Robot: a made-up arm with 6 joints. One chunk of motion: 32 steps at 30 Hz.
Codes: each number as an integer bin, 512 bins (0 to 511) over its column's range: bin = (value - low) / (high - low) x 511, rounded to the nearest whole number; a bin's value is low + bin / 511 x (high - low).
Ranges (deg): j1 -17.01..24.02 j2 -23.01..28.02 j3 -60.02..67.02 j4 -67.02..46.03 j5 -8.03..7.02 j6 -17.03..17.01
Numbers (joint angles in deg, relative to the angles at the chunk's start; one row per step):
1: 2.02 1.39 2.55 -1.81 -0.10 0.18
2: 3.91 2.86 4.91 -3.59 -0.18 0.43
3: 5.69 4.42 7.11 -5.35 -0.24 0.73
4: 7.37 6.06 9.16 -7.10 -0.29 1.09
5: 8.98 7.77 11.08 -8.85 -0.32 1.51
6: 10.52 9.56 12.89 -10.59 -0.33 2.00
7: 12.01 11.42 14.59 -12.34 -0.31 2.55
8: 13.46 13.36 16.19 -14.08 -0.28 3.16
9: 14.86 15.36 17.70 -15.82 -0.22 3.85
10: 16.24 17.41 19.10 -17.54 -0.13 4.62
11: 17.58 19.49 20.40 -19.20 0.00 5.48
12: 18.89 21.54 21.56 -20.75 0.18 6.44
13: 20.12 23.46 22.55 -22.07 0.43 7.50
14: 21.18 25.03 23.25 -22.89 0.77 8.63
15: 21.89 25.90 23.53 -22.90 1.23 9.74
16: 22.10 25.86 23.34 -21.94 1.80 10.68
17: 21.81 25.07 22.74 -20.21 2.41 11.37
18: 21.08 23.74 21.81 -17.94 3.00 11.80
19: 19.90 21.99 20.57 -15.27 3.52 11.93
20: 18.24 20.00 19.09 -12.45 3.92 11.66
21: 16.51 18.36 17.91 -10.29 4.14 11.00
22: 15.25 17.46 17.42 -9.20 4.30 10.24
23: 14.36 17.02 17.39 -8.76 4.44 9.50
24: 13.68 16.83 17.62 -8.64 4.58 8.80
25: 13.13 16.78 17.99 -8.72 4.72 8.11
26: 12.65 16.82 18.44 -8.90 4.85 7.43
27: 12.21 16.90 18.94 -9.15 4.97 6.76
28: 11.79 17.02 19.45 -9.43 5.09 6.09
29: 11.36 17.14 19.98 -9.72 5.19 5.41
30: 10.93 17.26 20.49 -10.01 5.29 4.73
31: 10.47 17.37 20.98 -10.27 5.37 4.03
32: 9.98 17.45 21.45 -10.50 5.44 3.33
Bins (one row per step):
1: 237 244 252 295 269 258
2: 261 259 261 287 267 262
3: 283 275 270 279 264 267
4: 304 291 278 271 263 272
5: 324 308 286 263 262 278
6: 343 326 293 255 261 286
7: 361 345 300 247 262 294
8: 379 364 307 239 263 303
9: 397 384 313 231 265 313
10: 414 405 318 224 268 325
11: 431 426 323 216 273 338
12: 447 446 328 209 279 352
13: 462 465 332 203 287 368
14: 476 481 335 199 299 385
15: 484 490 336 199 314 402
16: 487 489 335 204 334 416
17: 483 481 333 212 354 426
18: 474 468 329 222 375 433
19: 460 451 324 234 392 435
20: 439 431 318 247 406 431
21: 417 414 313 256 413 421
22: 402 405 311 261 419 409
23: 391 401 311 263 423 398
24: 382 399 312 264 428 388
25: 375 398 314 264 433 377
26: 369 399 316 263 437 367
27: 364 400 318 262 441 357
28: 359 401 320 260 445 347
29: 353 402 322 259 449 337
30: 348 403 324 258 452 327
31: 342 404 326 257 455 316
32: 336 405 328 255 457 306

